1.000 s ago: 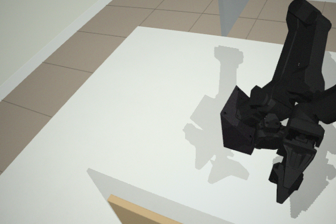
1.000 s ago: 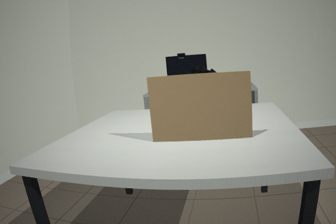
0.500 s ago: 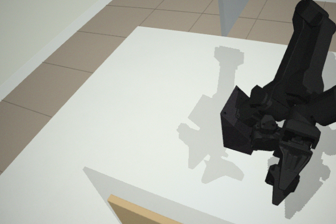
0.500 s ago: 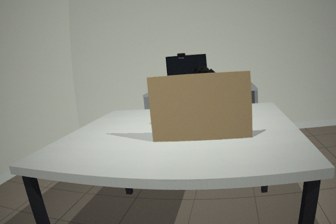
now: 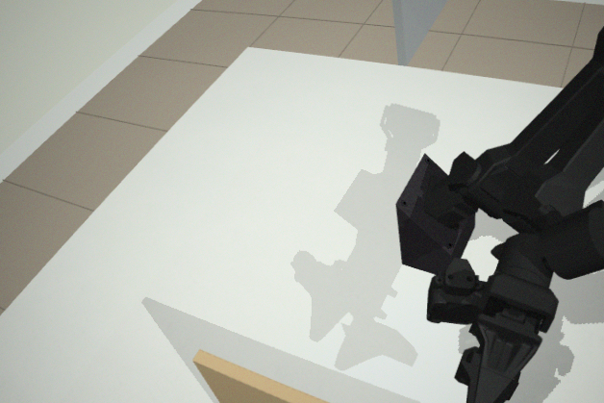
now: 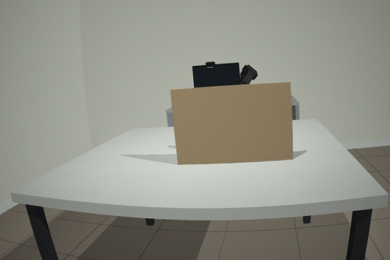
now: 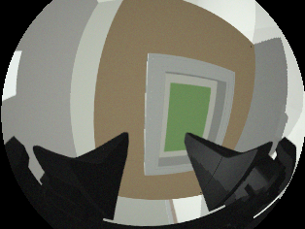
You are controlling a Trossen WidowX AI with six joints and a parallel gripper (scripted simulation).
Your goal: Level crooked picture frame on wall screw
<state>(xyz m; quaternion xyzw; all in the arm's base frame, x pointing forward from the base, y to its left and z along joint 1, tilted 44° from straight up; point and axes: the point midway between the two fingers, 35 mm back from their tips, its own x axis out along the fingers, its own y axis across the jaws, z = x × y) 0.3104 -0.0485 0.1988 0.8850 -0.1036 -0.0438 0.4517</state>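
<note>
The picture frame is 50 mm ahead of my gripper tip, 10 mm to the right of it and 50 mm below it. Also, from my gripper tip: tan wall board: 60 mm ahead, 60 mm below.
</note>
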